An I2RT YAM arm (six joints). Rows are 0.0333 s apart.
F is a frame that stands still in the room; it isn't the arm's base.
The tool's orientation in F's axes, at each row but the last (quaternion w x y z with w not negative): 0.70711 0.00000 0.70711 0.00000; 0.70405 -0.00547 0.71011 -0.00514; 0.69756 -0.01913 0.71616 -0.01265; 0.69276 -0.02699 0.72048 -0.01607
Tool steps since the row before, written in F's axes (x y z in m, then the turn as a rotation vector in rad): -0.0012 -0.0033 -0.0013 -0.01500 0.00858 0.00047; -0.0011 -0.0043 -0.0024 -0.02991 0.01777 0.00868; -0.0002 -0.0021 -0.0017 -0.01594 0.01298 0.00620; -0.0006 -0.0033 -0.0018 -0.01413 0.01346 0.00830
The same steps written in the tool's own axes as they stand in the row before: 0.0013 -0.0033 -0.0012 -0.00047 0.00858 -0.01500; 0.0025 -0.0043 -0.0011 -0.00869 0.01765 -0.02998; 0.0018 -0.0020 -0.0002 -0.00636 0.01284 -0.01599; 0.0020 -0.0032 -0.0006 -0.00855 0.01317 -0.01425
